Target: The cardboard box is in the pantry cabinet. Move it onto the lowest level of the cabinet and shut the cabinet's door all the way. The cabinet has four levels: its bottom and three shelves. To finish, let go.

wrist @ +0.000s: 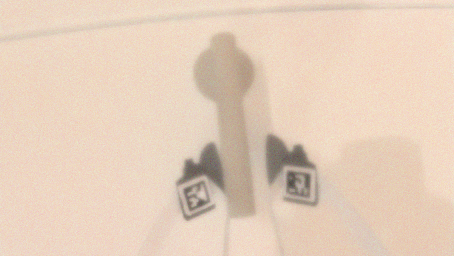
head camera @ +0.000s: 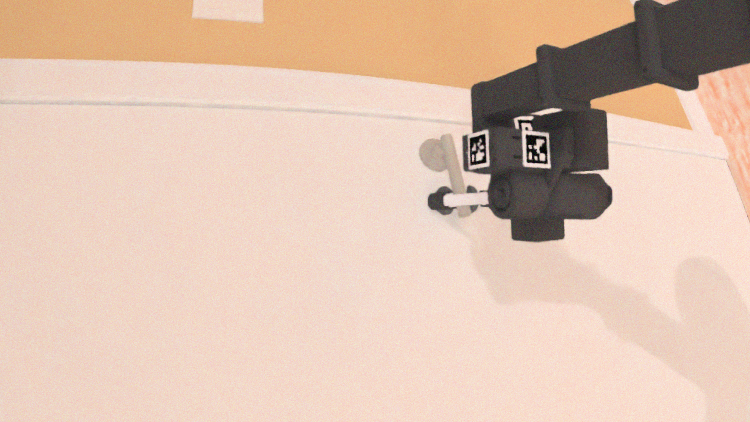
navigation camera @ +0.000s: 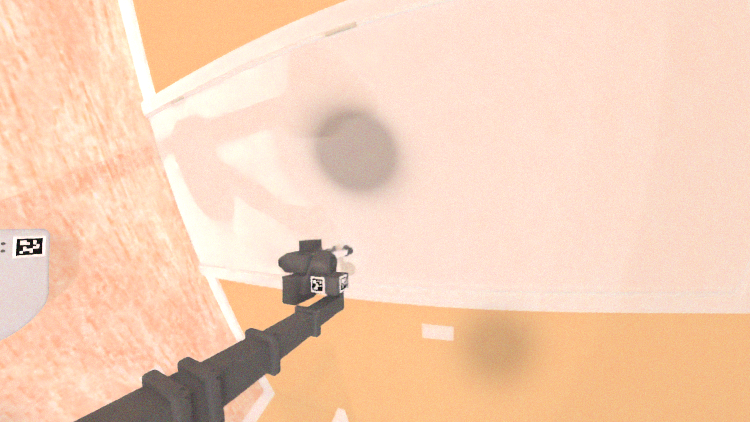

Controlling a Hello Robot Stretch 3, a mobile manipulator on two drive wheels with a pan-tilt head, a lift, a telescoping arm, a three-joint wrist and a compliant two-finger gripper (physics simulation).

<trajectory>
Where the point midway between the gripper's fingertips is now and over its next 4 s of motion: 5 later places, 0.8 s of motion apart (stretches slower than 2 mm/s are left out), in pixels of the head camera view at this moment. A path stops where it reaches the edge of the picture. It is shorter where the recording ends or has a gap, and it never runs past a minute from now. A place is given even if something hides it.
My gripper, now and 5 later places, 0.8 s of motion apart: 451, 200; 466, 199; 473, 199; 514, 195; 533, 194; 705, 336
</trajectory>
